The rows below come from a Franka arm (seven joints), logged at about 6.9 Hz.
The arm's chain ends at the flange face. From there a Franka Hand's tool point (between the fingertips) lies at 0.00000 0.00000 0.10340 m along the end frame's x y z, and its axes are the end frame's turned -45 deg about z.
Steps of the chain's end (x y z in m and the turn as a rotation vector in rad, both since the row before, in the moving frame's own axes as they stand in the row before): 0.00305 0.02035 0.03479 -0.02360 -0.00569 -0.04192; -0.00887 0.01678 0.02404 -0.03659 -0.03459 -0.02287; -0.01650 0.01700 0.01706 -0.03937 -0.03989 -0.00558; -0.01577 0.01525 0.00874 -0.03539 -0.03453 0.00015; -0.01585 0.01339 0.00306 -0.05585 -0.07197 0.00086
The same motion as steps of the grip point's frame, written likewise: -0.01435 0.01790 0.03476 -0.01266 -0.02071 -0.04192; -0.02334 0.00580 0.02391 -0.00141 -0.05033 -0.02287; -0.02948 0.00033 0.01690 0.00037 -0.05605 -0.00558; -0.02704 -0.00031 0.00861 -0.00061 -0.04944 0.00015; -0.03001 -0.00292 0.00263 0.01140 -0.09038 0.00086
